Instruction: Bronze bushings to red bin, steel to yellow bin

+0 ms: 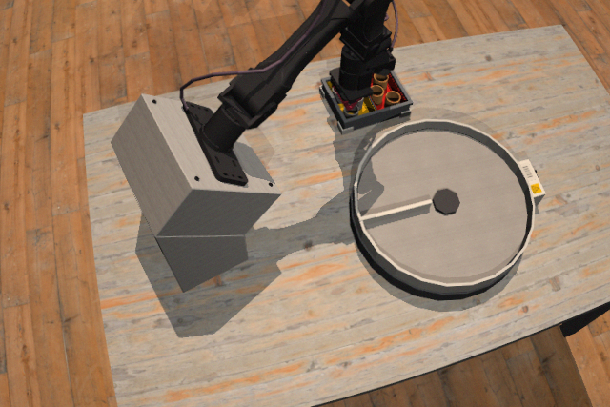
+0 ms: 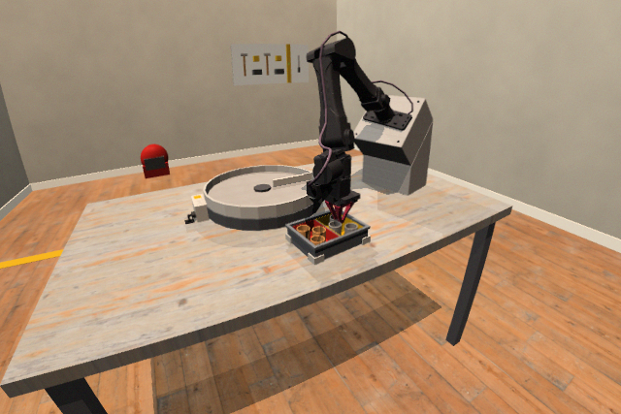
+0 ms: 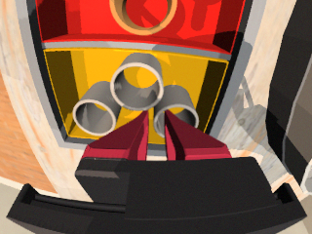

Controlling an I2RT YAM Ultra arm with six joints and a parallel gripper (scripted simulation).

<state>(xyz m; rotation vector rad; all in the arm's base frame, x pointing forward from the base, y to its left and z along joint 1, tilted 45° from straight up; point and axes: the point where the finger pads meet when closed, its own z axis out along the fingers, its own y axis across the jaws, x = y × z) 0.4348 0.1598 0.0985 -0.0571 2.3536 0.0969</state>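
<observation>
Right now the yellow bin is 3 cm below my hand, 2 cm to the left of it and 2 cm ahead of it. Also, from my hand: red bin (10 cm ahead, 3 cm below, 2 cm to the left); then turntable (33 cm to the right, 10 cm ahead, 1 cm above); then two-part bin tray (6 cm ahead, 2 cm to the left, 2 cm below).
</observation>
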